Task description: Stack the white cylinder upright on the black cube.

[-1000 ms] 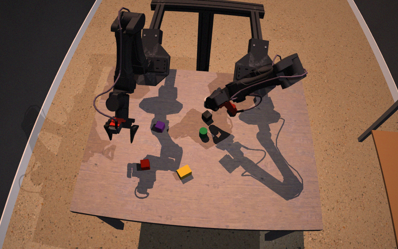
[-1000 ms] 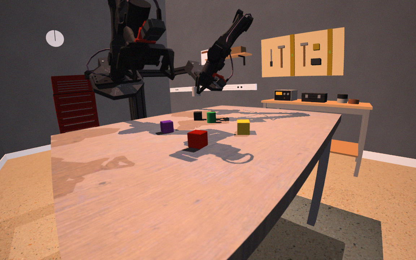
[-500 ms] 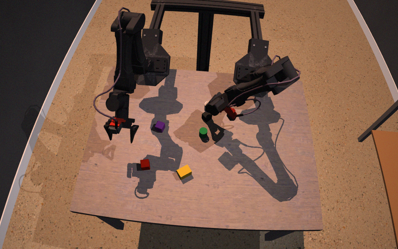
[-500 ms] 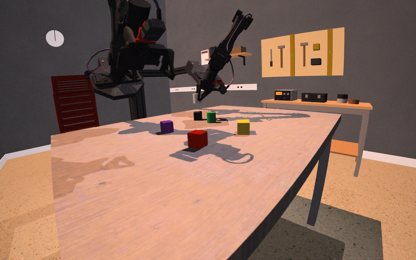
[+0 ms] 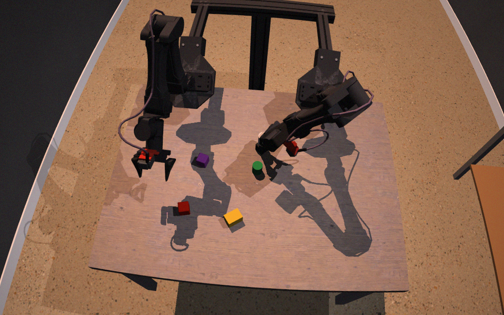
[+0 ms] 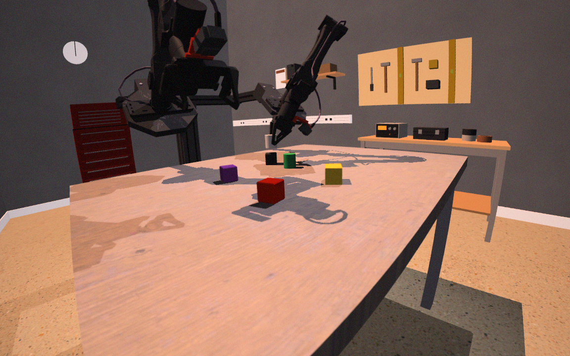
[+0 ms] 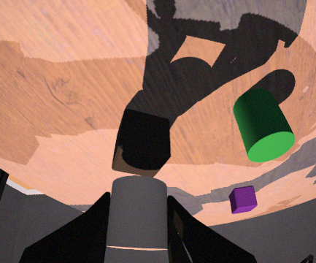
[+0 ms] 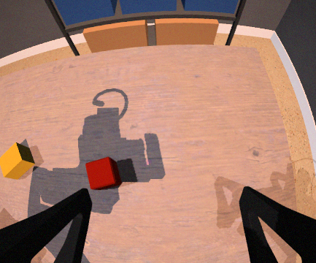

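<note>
Now: left hand 6 cm above the black cube, 1 cm to the left of it and 1 cm past it. From my left hand the other things lie so: white cylinder 1 cm to the right; then purple cube 24 cm to the right, 9 cm ahead, 6 cm below; then green cylinder 10 cm ahead, 6 cm below, 2 cm to the right.
</note>
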